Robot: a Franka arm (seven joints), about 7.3 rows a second.
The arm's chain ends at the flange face. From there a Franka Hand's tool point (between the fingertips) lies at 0.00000 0.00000 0.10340 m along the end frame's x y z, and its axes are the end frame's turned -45 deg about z.
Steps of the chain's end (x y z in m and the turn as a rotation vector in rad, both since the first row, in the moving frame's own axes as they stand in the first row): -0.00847 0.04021 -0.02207 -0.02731 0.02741 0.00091; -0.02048 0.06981 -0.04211 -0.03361 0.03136 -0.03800; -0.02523 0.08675 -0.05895 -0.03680 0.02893 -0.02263; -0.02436 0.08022 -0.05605 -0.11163 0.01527 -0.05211; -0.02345 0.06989 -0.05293 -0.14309 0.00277 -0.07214
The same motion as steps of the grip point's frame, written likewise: -0.03442 0.02644 -0.02215 -0.03869 0.00007 0.00091; -0.06392 0.03963 -0.04222 -0.04594 -0.00159 -0.03800; -0.07970 0.04831 -0.05906 -0.04648 -0.00556 -0.02263; -0.08074 0.04894 -0.05671 -0.08973 -0.06814 -0.05211; -0.07583 0.04383 -0.05399 -0.10314 -0.09922 -0.07214
